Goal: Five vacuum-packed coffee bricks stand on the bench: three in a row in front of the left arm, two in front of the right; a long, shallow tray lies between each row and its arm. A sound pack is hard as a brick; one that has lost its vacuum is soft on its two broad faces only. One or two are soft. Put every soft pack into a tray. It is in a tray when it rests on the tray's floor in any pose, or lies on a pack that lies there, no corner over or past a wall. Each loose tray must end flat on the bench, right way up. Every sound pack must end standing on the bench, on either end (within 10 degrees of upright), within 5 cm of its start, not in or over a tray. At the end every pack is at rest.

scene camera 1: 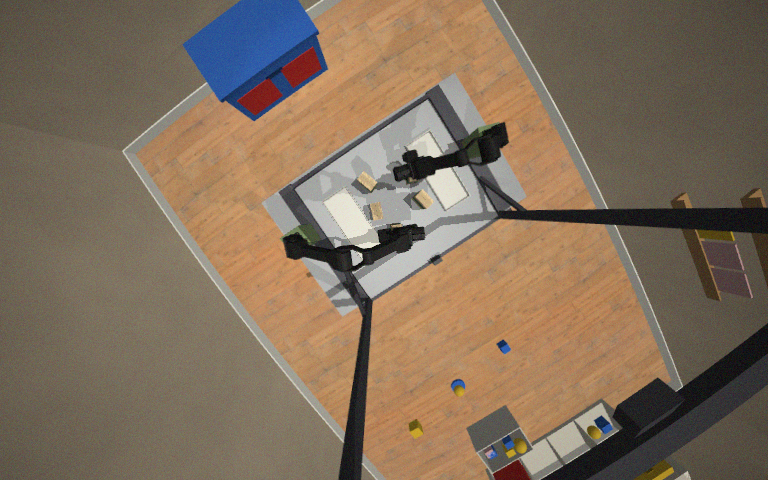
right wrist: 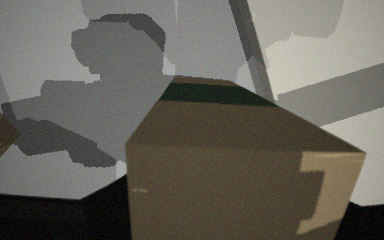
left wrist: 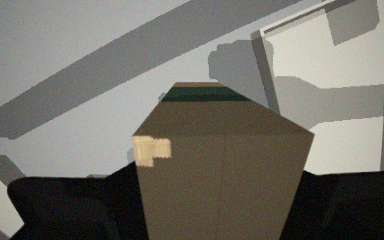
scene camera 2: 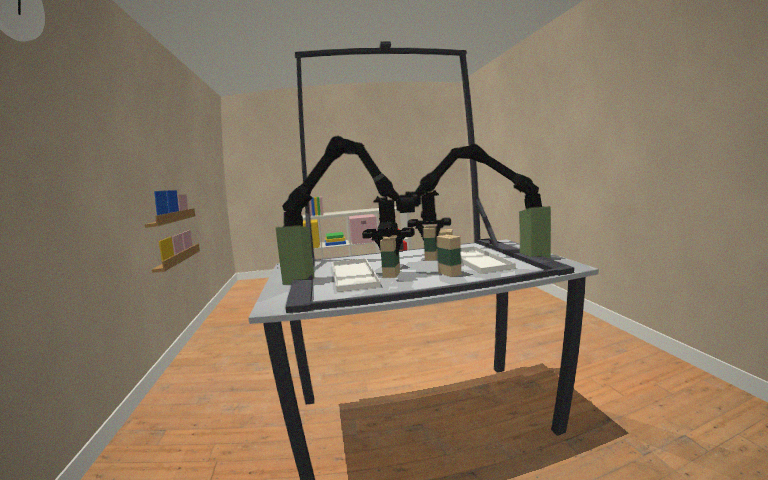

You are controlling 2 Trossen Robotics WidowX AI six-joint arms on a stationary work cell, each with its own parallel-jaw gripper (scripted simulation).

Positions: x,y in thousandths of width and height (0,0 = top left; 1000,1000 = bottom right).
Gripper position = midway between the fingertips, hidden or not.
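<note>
Scene camera 1 gives me a tray (scene camera 1: 581,380) and another tray (scene camera 1: 447,434). In scene camera 2 there's my right gripper (scene camera 2: 508,532), and the right wrist view has that gripper as well (right wrist: 538,681). The left wrist view shows me my left gripper (left wrist: 525,610).
</note>
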